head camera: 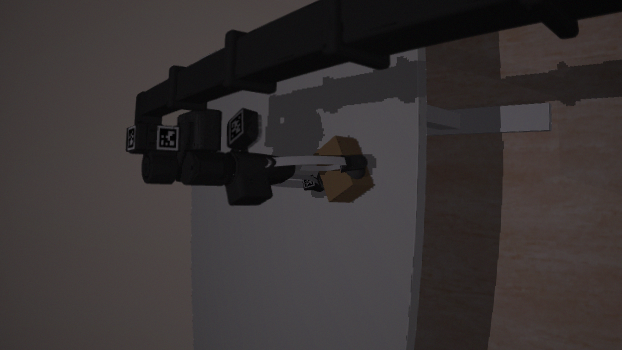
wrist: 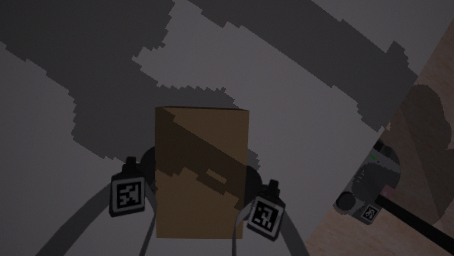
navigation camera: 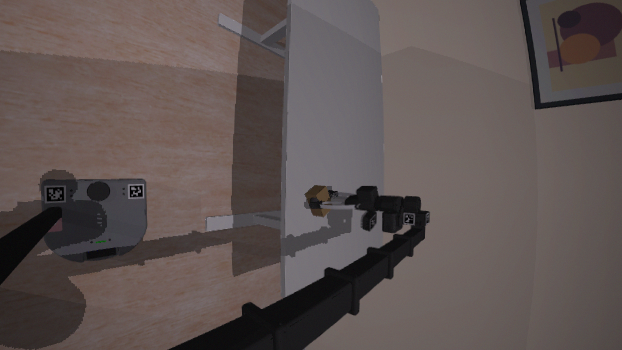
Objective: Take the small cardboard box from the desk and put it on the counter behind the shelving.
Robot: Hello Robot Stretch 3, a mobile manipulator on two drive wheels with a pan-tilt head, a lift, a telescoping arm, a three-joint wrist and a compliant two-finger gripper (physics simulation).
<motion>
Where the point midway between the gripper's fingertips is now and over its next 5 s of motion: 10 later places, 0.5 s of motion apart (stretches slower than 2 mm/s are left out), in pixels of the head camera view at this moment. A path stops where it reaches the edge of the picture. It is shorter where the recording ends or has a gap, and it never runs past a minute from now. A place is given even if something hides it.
My gripper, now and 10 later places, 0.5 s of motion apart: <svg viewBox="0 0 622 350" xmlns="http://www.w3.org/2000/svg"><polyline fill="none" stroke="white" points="348,174 338,174 314,172 300,172 304,172 324,171 358,170 399,168 447,166 500,164 561,162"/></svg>
</motion>
